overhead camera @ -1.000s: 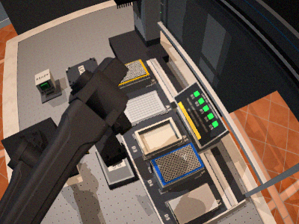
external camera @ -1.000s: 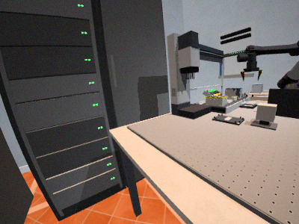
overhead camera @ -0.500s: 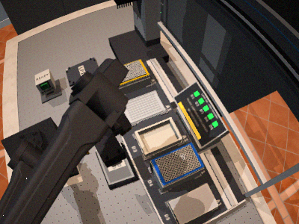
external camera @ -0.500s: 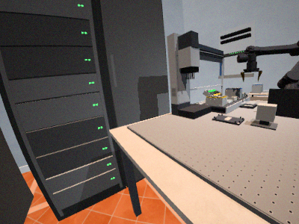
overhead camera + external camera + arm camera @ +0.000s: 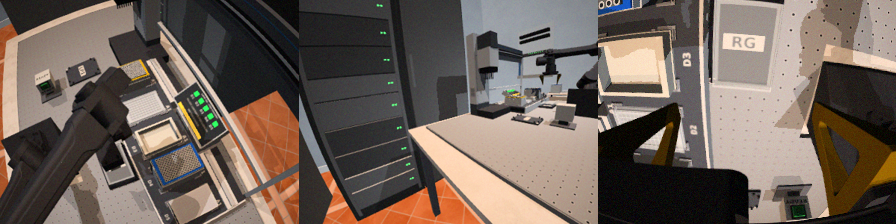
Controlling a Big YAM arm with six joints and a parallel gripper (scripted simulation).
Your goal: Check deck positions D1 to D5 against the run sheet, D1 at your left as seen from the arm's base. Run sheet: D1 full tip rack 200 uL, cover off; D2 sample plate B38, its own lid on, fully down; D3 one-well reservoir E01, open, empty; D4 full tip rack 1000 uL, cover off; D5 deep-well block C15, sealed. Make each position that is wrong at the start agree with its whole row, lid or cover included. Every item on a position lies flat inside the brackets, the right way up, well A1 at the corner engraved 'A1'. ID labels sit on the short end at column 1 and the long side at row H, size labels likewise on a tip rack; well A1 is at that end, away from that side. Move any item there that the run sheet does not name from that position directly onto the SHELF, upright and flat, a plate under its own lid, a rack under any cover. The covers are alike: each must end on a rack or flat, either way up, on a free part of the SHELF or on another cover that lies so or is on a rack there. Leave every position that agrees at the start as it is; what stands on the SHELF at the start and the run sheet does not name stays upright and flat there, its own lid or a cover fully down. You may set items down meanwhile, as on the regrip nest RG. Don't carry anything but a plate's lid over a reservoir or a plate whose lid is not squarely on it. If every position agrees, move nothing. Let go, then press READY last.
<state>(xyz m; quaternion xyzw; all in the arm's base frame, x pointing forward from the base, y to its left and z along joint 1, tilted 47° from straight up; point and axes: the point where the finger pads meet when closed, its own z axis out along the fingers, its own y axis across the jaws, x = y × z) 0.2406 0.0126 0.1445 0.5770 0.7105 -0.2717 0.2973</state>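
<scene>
My gripper is now 180 mm above the black regrip nest. Round my hand: one-well reservoir: 160 mm ahead, 30 mm to the left, 130 mm below; then sealed block: 180 mm ahead, 220 mm to the right, 120 mm below; then blue-framed tip rack: 180 mm ahead, 90 mm to the right, 70 mm below.
</scene>
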